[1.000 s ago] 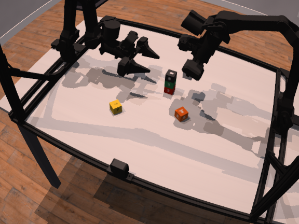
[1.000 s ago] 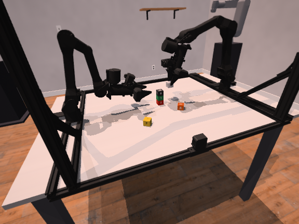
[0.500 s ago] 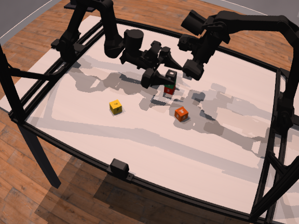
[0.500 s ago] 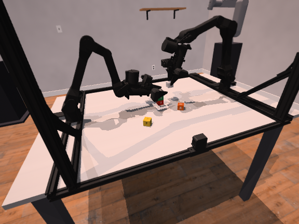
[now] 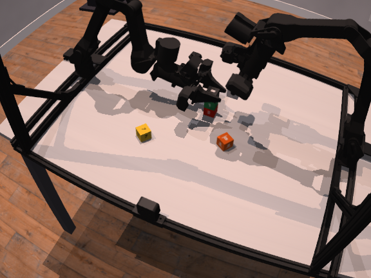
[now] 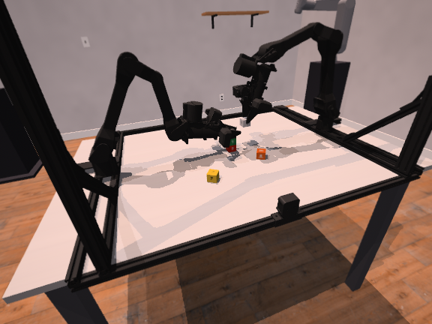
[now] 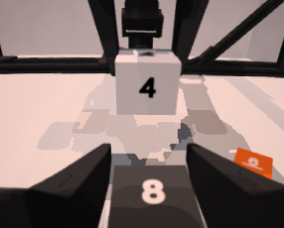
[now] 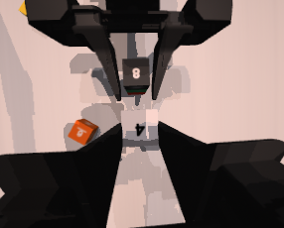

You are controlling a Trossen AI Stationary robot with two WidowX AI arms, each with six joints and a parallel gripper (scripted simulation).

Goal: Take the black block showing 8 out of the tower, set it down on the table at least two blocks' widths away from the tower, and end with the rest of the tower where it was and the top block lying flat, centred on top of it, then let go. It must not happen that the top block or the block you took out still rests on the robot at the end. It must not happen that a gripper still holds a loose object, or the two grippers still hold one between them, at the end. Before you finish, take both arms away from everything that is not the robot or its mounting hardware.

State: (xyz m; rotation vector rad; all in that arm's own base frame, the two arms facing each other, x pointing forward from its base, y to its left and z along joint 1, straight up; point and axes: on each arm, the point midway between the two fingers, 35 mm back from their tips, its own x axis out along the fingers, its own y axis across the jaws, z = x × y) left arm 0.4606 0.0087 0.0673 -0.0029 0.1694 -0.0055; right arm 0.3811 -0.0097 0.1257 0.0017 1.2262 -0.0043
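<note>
Right now the green block is 40 mm below my left hand. Round my left hand: red block 70 mm below; black block 10 mm below; orange block 100 mm behind, 80 mm to the right, 70 mm below.
</note>
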